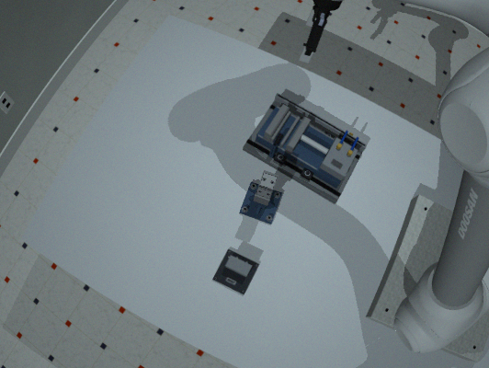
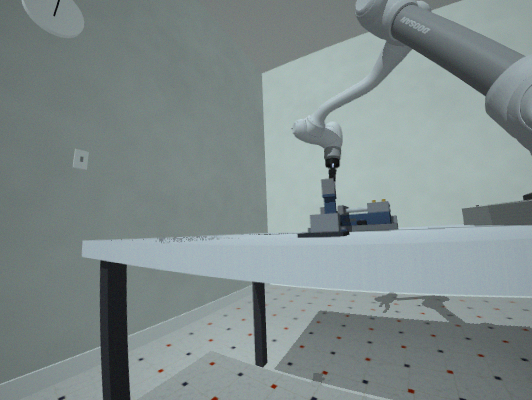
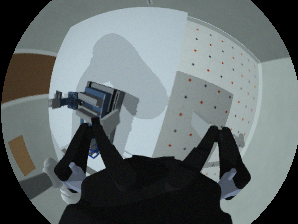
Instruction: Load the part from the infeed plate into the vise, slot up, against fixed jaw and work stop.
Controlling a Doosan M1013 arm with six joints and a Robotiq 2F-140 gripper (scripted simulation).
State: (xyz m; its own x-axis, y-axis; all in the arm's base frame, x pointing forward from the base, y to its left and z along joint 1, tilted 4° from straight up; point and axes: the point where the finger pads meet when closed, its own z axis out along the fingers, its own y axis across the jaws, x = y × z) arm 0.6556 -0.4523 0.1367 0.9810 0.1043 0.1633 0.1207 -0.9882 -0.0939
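My gripper is now 62 cm to the right of the part, 15 cm above it and 3 cm past it. Round my hand: vise: 26 cm to the left, 13 cm below, 9 cm behind; then air cylinder: 28 cm to the left, 18 cm behind, 10 cm below.
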